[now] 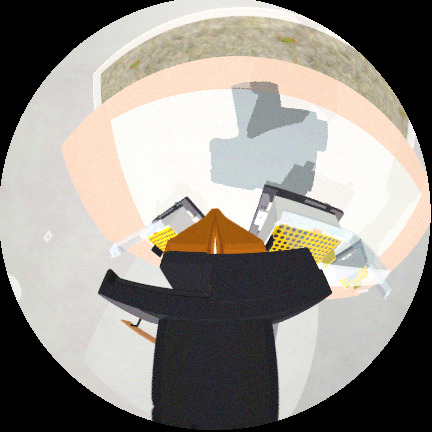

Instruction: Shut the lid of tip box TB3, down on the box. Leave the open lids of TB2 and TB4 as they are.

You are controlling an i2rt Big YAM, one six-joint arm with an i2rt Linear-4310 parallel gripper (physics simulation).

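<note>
My gripper has orange fingers pressed together, shut and empty, pointing between two tip boxes. A large tip box with a yellow, dark-holed rack stands close to the right of the fingers, in a dark-edged holder; clear lid-like plastic shows around its top and right side. A smaller-looking tip box with a yellow rack is to the left, partly hidden by the fingers; its clear lid sticks out to the lower left, open. A third tip box is at the far right, seen through clear plastic. No labels are readable, so I cannot tell which is TB3.
A white table top with a peach border spreads ahead. A grey shadow of the arm lies on it. A mottled beige strip lies beyond the border. A thin orange piece shows at the lower left, beside the black gripper body.
</note>
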